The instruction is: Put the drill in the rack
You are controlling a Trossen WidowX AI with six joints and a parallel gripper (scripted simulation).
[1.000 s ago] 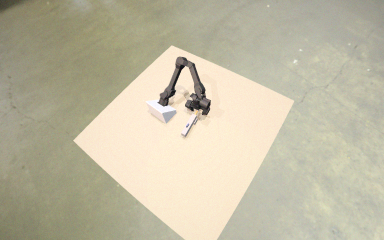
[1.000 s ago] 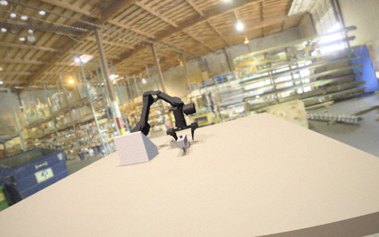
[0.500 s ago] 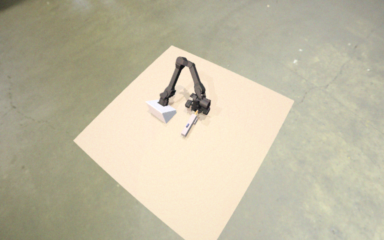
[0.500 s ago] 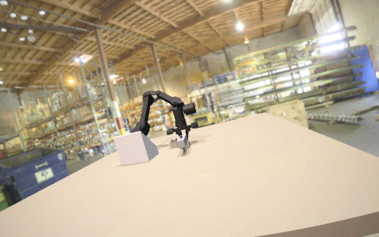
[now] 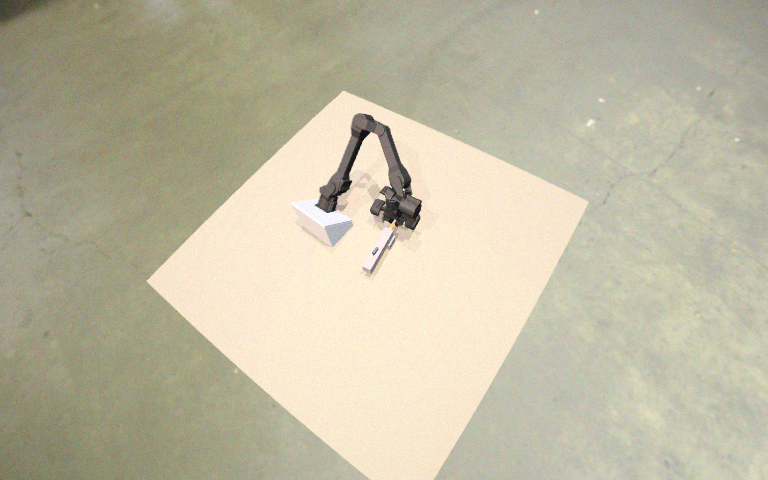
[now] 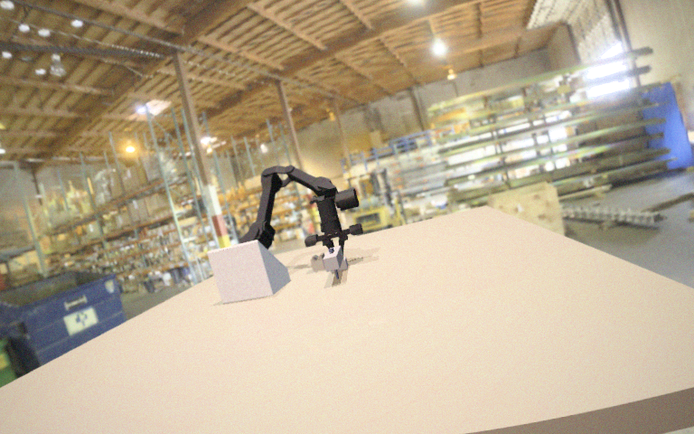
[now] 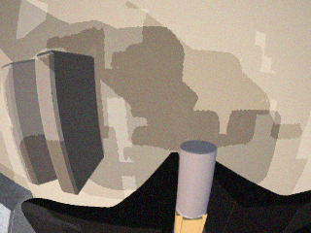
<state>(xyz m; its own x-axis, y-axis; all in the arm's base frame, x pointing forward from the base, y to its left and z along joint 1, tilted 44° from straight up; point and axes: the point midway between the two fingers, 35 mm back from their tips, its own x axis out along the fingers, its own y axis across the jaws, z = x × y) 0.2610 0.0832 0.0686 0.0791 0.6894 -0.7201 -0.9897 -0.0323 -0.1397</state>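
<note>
Right now my gripper tip is 40 mm to the left of the drill and 40 mm below it. From my gripper tip the other things lie so: rack 80 mm behind, 20 mm to the left, 10 mm above; blue key 20 mm ahead, 170 mm to the right, 40 mm above; housing block 20 mm ahead, 140 mm to the right, 30 mm above.
</note>
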